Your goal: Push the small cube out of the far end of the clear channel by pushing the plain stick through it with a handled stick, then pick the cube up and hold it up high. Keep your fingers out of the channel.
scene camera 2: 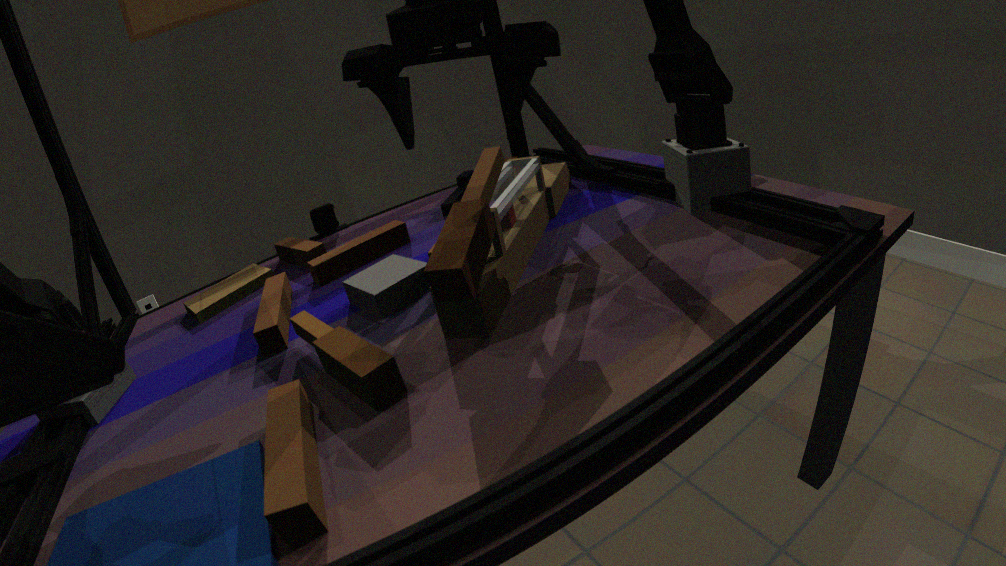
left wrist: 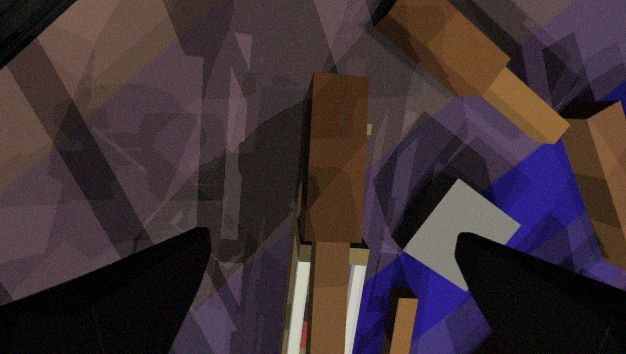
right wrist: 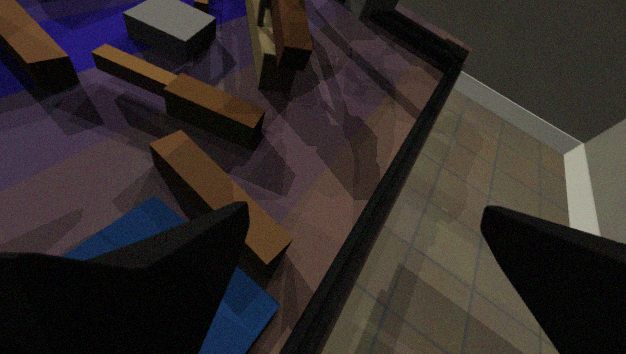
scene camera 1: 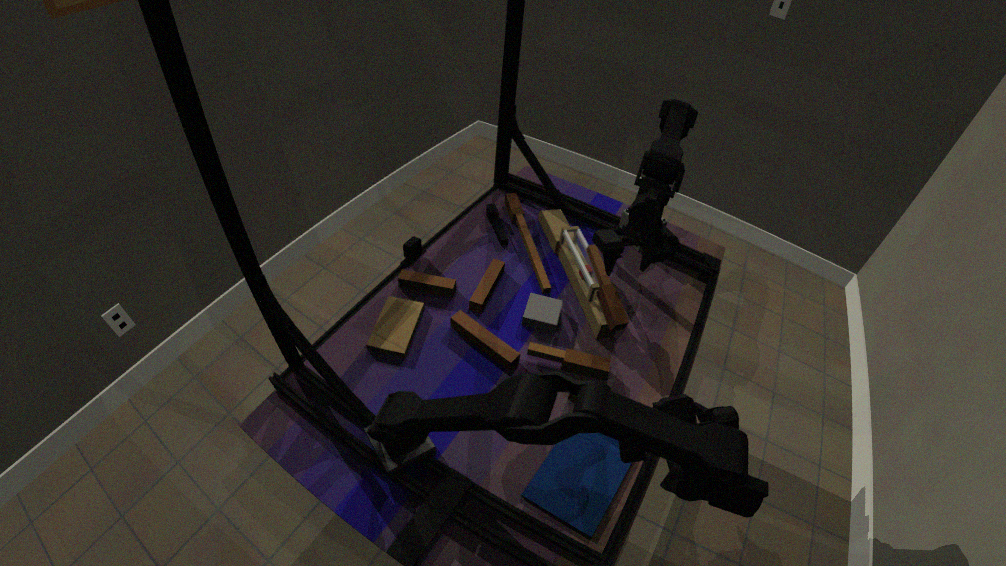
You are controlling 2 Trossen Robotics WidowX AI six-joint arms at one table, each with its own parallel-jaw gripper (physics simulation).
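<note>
The clear channel sits on a long pale wooden base. A small red patch, apparently the cube, shows inside it, partly hidden. A handled stick rests lengthwise over the channel top, its thick handle at the channel's lower end in scene camera 1. My left gripper is open above it, holding nothing. My right gripper is open and empty, high over the table's edge. Which piece is the plain stick I cannot tell.
Another handled piece, a grey block and a brown stick lie nearby. A long stick lies beyond. A pale block and blue mat lie farther off.
</note>
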